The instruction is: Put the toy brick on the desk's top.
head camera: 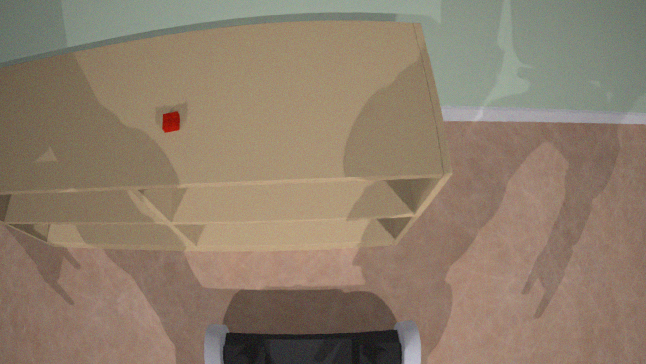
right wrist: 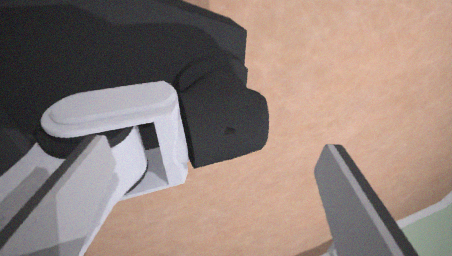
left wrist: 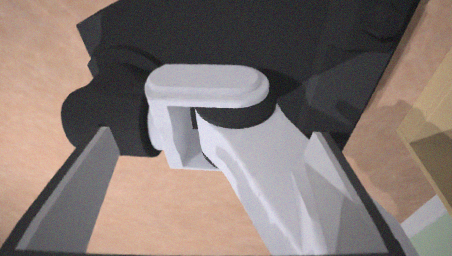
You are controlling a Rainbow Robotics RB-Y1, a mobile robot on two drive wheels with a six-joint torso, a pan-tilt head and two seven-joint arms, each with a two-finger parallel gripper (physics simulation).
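Pixels of known places: left gripper, fingertip midpoint: (left wrist: 212, 142); right gripper, fingertip midpoint: (right wrist: 215, 153); robot's base, origin of the base link: (head camera: 312, 357).
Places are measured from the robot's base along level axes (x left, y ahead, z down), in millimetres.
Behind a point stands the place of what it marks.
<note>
A small red toy brick (head camera: 171, 122) @(x 258, y 456, z -635 mm) lies on the top board of a light wooden shelf unit (head camera: 280, 100) @(x 48, y 503, z -611 mm) (left wrist: 435, 112) @(x -114, y 353, z -80 mm), left of the middle in the head view. No separate desk shows in these views. My left gripper (left wrist: 212, 142) @(x 204, y -230, z -518 mm) is open, with its two fingers wide apart and nothing between them. My right gripper (right wrist: 215, 153) @(x -218, y -362, z -555 mm) is also open and empty. Neither gripper shows in the head view, and the brick does not show in either wrist view. Both grippers are well away from the brick.
The shelf unit has open compartments facing me, close ahead of my black and white base (head camera: 312, 350) @(x -2, y 29, z -191 mm). A green wall (head camera: 550, 55) @(x -746, y 799, z -439 mm) with a white skirting board (head camera: 540, 115) @(x -892, y 791, z -57 mm) stands behind it. Brownish floor (head camera: 600, 225) @(x -1140, y 352, z -1 mm) lies to the right. Shadows fall across the unit and floor.
</note>
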